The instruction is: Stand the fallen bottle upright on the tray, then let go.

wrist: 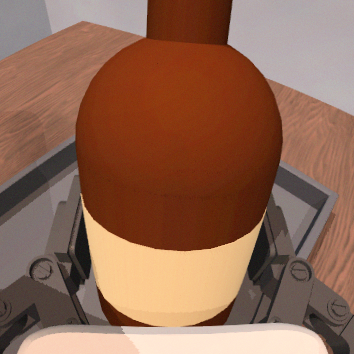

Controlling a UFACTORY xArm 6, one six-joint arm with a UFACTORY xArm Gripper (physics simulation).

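Places are measured from the arm's base along level axes (x ahead, y left, z up), in metres.
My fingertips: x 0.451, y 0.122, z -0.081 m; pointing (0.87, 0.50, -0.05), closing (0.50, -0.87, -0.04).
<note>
Ahead of a thing's pixels: the offset from my fingertips to its top centre. "*": to the spot under its first point. Level surfaces: height alone.
A brown bottle {* 0.024 m back, 0.014 m right, 0.068 m up} (177, 125) with a cream label fills the middle of the wrist view, its neck toward the top edge and its lower end near the bottom edge. My gripper (170, 195) is shut on the bottle, with one dark finger pad on each side at the height of the label. The grey tray {* 0.085 m ahead, 0.073 m right, 0.044 m down} (309, 187) shows behind and below the bottle, with its raised rim on both sides. The bottle's base is mostly hidden by the pale gripper body, and whether it touches the tray cannot be seen.
A brown wooden table top {0.065 m down} (65, 65) extends around the tray, with its far edges meeting at a corner at the upper left. A grey wall (295, 40) stands behind the table. The tray's rim runs along both sides of the gripper.
</note>
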